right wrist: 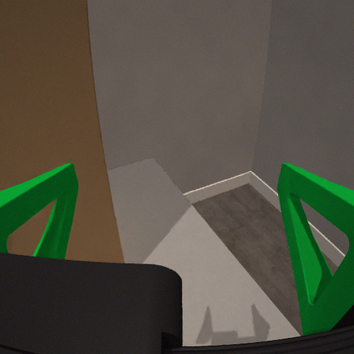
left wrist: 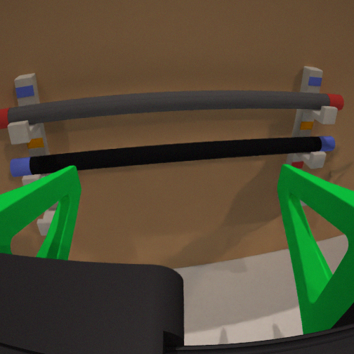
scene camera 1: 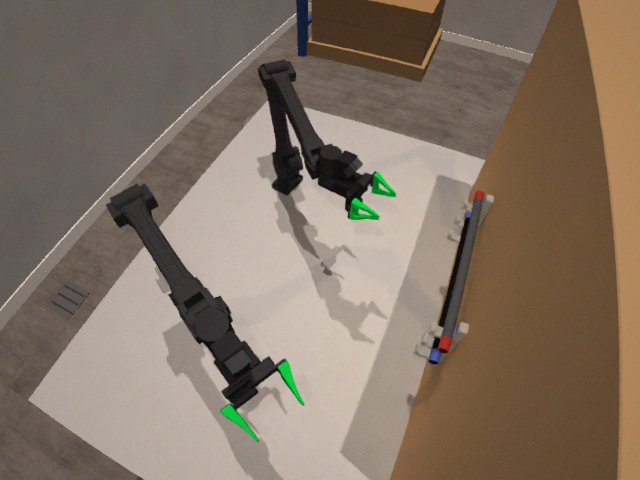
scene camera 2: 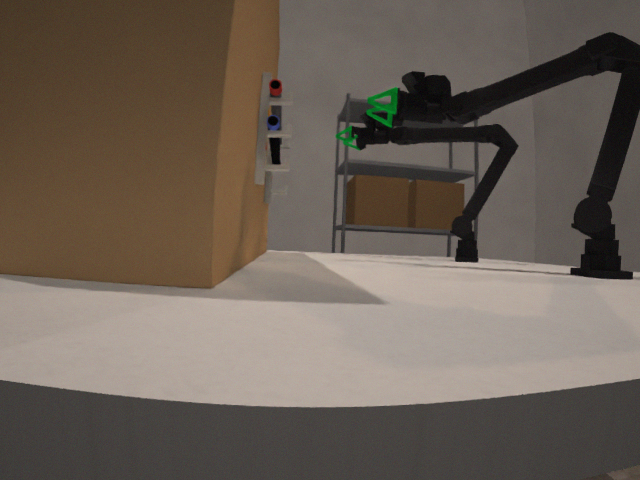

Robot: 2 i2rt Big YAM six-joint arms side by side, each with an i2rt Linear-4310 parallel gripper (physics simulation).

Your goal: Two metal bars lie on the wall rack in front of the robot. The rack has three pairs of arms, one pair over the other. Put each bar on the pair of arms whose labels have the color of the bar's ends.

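Seen in the pictures: left gripper, between the fingertips: [scene camera 1: 387, 206] [scene camera 2: 367, 106]; right gripper, between the fingertips: [scene camera 1: 281, 422] [scene camera 2: 339, 139]; left arm's base, origin of its link: [scene camera 1: 287, 182] [scene camera 2: 599, 276]; right arm's base, origin of its link: [scene camera 2: 466, 261].
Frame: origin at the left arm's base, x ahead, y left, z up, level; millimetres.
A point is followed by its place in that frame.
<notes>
A grey bar with red ends [scene camera 1: 462, 268] @[x 768, y -260, z 382 mm] [scene camera 2: 275, 87] @[x 719, y 24, z 364 mm] [left wrist: 170, 103] lies on the top arms of the wall rack [scene camera 1: 463, 329] [scene camera 2: 260, 155] [left wrist: 312, 73], under the blue labels. A black bar with blue ends [scene camera 1: 434, 355] @[x 808, y -471, z 307 mm] [scene camera 2: 273, 122] @[x 721, y 10, z 291 mm] [left wrist: 175, 151] lies on the middle arms, under the orange labels. The bottom arms hold no bar; a red label shows at the right. My left gripper [scene camera 1: 386, 206] @[x 524, y -220, z 416 mm] [scene camera 2: 368, 106] @[x 524, y -220, z 416 mm] [left wrist: 178, 176] is open and empty, facing the rack, apart from both bars. My right gripper [scene camera 1: 280, 422] @[x 620, y -804, z 486 mm] [scene camera 2: 343, 139] @[x 620, y -804, z 486 mm] [right wrist: 177, 174] is open and empty, away from the rack.
The brown wall panel [scene camera 1: 558, 310] @[x 861, y -558, z 795 mm] [scene camera 2: 129, 155] @[x 770, y 424, z 126 mm] [left wrist: 175, 45] [right wrist: 45, 100] stands behind the rack and rises from the white surface [scene camera 1: 222, 258] @[x 28, y -442, z 0 mm] [scene camera 2: 320, 351] @[x 562, y 579, z 0 mm]. Boxes [scene camera 1: 372, 31] stand at the back in scene camera 1. A shelf unit [scene camera 2: 405, 169] stands in the background of scene camera 2.
</notes>
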